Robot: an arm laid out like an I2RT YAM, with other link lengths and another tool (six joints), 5 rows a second.
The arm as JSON. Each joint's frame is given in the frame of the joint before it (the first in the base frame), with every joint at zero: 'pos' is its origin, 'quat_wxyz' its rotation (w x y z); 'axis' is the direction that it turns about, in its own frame. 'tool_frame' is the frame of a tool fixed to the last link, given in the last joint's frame.
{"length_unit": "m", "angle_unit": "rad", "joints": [
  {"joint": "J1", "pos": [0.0, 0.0, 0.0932], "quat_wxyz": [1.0, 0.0, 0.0, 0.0], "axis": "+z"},
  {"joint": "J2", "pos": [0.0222, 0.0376, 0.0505], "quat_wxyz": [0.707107, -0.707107, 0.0, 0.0], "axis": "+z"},
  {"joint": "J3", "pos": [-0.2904, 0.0, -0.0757], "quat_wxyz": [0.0, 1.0, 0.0, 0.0], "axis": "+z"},
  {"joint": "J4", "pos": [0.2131, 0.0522, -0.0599], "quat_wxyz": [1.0, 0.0, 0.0, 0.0], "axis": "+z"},
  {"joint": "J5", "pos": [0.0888, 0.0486, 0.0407], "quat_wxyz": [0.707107, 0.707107, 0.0, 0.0], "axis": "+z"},
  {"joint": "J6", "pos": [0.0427, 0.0, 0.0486], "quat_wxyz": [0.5, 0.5, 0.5, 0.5], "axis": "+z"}
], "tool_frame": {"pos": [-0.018, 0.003, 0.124], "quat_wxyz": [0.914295, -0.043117, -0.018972, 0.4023]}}
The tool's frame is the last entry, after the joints.
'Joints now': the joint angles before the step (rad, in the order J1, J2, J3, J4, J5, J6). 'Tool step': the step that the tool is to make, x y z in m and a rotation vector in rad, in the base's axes. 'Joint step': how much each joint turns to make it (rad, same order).
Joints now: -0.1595 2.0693 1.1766 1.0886 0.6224 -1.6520
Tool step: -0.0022 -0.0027 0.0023 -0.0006 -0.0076 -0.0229
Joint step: 0.0001 0.0014 0.0051 0.0069 0.0226 -0.0049
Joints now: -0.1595 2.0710 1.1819 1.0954 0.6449 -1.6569
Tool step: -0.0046 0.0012 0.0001 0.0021 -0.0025 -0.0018
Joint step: 0.0017 -0.0126 -0.0225 0.0108 0.0039 0.0021
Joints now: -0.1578 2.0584 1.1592 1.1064 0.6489 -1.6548
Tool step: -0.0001 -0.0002 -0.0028 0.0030 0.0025 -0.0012
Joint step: -0.0001 0.0036 -0.0036 0.0025 0.0016 0.0029
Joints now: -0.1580 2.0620 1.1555 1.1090 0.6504 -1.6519
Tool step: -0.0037 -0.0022 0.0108 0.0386 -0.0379 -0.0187
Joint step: 0.0001 -0.0267 0.0176 -0.0438 0.0273 0.0500
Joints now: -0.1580 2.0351 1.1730 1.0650 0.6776 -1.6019
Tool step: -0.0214 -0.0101 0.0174 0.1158 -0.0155 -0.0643
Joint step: -0.0126 -0.1114 0.0301 -0.2380 0.0692 0.1419
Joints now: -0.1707 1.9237 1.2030 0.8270 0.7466 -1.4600
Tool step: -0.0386 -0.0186 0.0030 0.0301 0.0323 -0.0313
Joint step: -0.0568 -0.1172 -0.0879 -0.0894 -0.0236 0.0337
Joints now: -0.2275 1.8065 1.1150 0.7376 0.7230 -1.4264
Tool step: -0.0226 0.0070 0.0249 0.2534 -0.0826 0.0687
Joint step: -0.0400 -0.1683 0.1127 -0.4676 -0.1222 0.3307
